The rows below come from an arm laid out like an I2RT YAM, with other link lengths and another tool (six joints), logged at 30 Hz.
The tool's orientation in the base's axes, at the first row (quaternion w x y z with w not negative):
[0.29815 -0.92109 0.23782 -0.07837]
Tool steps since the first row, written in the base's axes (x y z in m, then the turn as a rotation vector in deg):
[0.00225 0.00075 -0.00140 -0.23 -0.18 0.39]
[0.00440 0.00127 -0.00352 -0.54 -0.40 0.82]
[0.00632 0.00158 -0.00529 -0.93 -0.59 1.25]
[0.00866 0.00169 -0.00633 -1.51 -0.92 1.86]
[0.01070 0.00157 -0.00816 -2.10 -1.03 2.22]
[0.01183 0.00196 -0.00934 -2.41 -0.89 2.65]
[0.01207 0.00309 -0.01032 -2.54 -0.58 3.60]
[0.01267 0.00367 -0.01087 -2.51 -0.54 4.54]
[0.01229 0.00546 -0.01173 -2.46 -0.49 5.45]
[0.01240 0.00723 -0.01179 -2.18 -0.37 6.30]
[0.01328 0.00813 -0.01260 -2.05 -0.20 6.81]
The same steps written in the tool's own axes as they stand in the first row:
[0.00160 -0.00059 0.00216 -0.11 -0.01 -0.47]
[0.00322 -0.00056 0.00476 -0.28 0.01 -1.02]
[0.00475 -0.00049 0.00690 -0.52 0.05 -1.58]
[0.00674 -0.00087 0.00847 -0.87 0.15 -2.41]
[0.00858 -0.00051 0.01047 -1.33 0.25 -2.93]
[0.00937 -0.00054 0.01195 -1.67 0.02 -3.29]
[0.00903 -0.00086 0.01339 -1.93 -0.71 -3.94]
[0.00927 -0.00119 0.01431 -1.92 -1.30 -4.67]
[0.00807 -0.00180 0.01581 -1.90 -1.89 -5.37]
[0.00731 -0.00306 0.01680 -1.71 -2.58 -5.92]
[0.00764 -0.00357 0.01817 -1.68 -3.05 -6.20]

